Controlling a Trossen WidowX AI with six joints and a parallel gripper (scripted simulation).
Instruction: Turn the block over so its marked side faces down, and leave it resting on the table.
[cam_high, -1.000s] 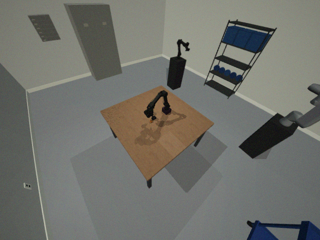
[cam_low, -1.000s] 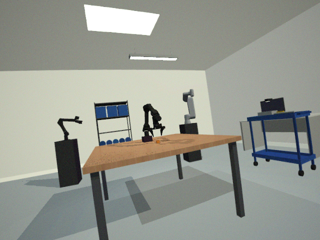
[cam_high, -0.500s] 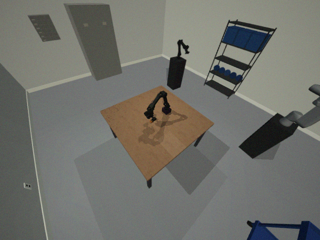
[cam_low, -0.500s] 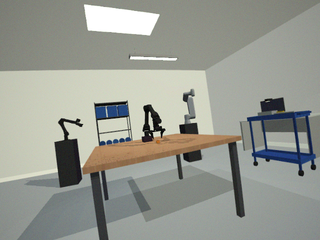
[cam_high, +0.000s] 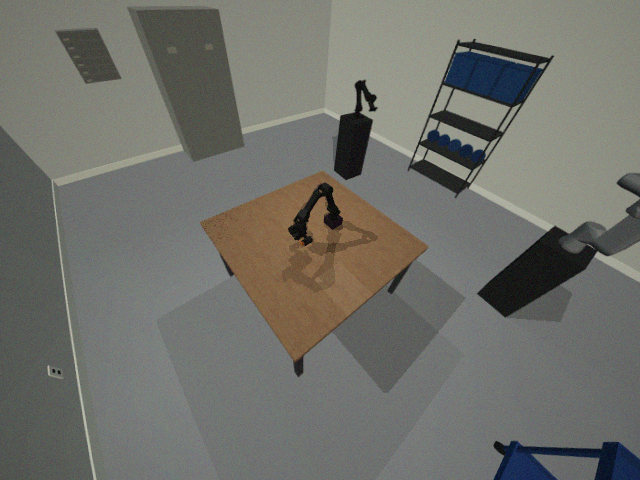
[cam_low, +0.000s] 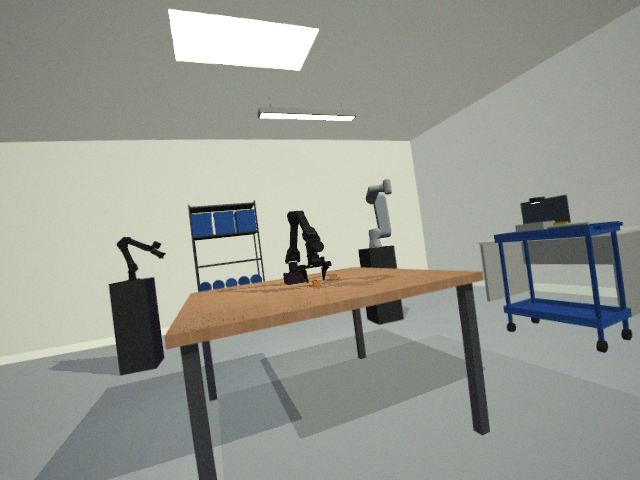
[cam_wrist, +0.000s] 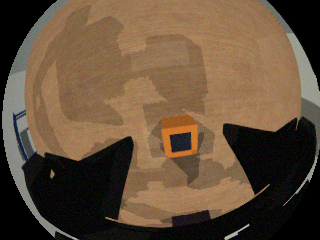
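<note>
Now: the orange block right at my gripper tip.
</note>
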